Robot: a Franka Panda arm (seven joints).
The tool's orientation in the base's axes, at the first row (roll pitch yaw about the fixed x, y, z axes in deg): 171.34, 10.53, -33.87
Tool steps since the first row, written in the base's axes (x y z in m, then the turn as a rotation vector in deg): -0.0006, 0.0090, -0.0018, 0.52, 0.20, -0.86; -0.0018, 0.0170, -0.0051, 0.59, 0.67, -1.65; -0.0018, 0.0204, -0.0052, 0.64, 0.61, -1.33; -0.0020, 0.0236, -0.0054, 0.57, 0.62, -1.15; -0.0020, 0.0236, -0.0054, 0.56, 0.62, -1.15; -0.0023, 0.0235, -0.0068, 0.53, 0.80, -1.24; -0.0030, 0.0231, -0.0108, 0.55, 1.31, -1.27
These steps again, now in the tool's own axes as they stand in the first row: -0.0051, -0.0075, 0.0017, 0.47, -0.57, 0.71; -0.0099, -0.0140, 0.0050, 0.42, -1.12, 1.45; -0.0117, -0.0169, 0.0050, 0.43, -1.04, 1.13; -0.0136, -0.0195, 0.0051, 0.34, -0.99, 0.97; -0.0136, -0.0195, 0.0051, 0.33, -0.98, 0.97; -0.0135, -0.0194, 0.0066, 0.22, -1.13, 1.06; -0.0131, -0.0193, 0.0106, -0.04, -1.57, 1.07
